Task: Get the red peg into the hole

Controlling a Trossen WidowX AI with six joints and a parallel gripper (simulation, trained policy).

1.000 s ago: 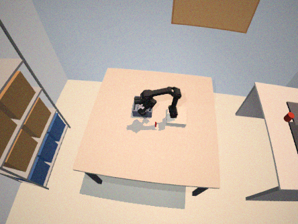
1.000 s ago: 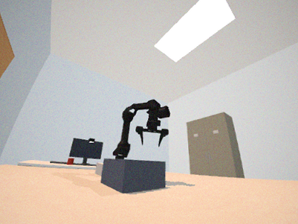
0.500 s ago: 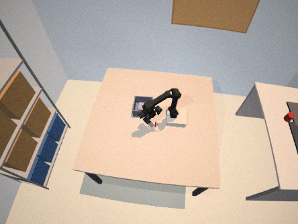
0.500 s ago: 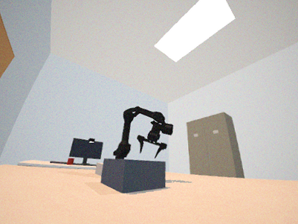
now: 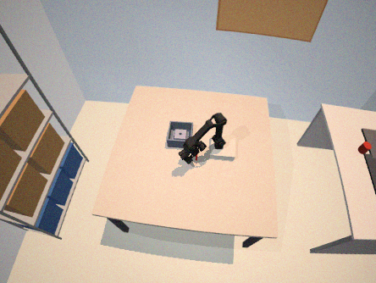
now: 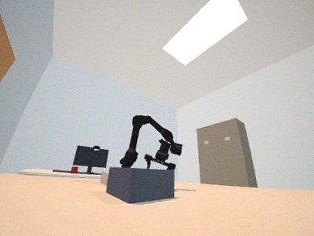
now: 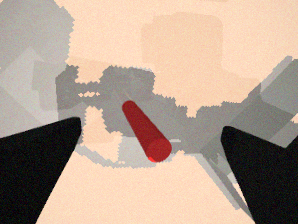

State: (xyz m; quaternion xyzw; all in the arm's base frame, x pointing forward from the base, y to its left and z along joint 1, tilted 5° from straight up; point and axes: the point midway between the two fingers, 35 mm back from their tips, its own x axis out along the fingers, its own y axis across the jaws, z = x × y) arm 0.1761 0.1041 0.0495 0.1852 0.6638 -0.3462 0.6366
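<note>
Right now my gripper tip is 2 cm above the red peg. Round my gripper tip: dark blue box (13 cm ahead, 19 cm to the right, 3 cm below); pale plate (13 cm ahead, 19 cm to the right, 2 cm below).
</note>
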